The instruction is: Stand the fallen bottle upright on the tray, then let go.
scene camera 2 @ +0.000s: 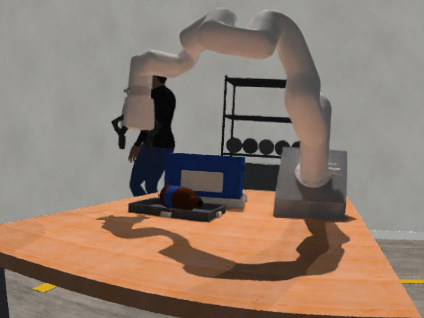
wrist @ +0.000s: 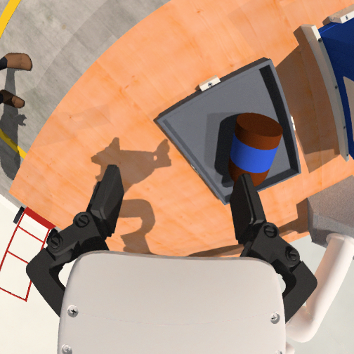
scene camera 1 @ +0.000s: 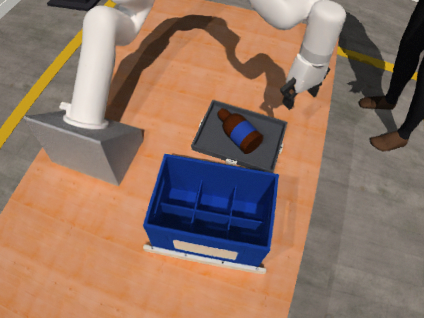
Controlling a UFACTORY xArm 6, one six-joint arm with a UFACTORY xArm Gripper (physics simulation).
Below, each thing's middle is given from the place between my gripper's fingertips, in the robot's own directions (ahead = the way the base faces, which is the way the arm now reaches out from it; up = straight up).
My hand is 15 cm past the brown bottle [scene camera 2: 175, 197], 5 cm to the left of it and 14 cm above it.
